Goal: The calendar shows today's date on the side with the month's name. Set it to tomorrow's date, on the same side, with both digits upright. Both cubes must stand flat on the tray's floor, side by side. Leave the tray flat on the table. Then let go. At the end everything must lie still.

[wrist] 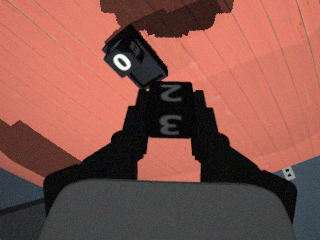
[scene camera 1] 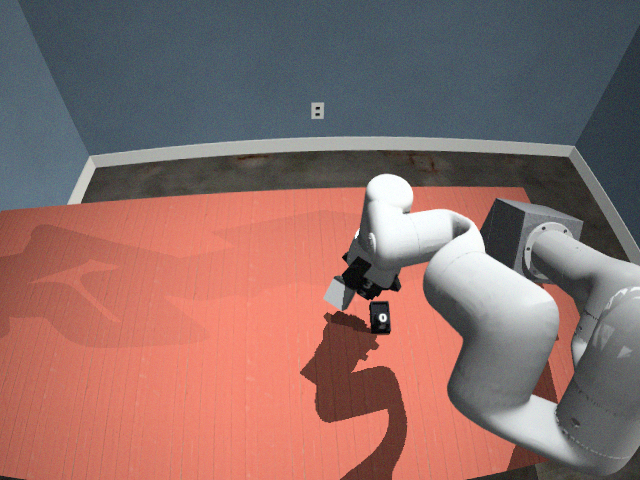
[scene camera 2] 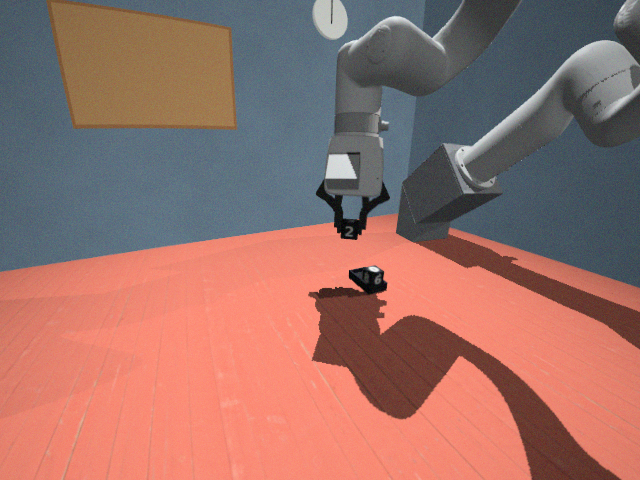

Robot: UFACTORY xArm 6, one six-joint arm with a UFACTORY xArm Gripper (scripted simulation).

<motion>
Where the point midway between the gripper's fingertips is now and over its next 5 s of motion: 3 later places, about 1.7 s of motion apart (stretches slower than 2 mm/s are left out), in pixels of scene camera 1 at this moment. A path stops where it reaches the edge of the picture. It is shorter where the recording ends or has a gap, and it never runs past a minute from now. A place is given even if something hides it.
The gripper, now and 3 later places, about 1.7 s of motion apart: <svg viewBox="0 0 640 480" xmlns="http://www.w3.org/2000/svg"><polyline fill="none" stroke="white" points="366,290 339,299 336,316 337,303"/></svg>
</motion>
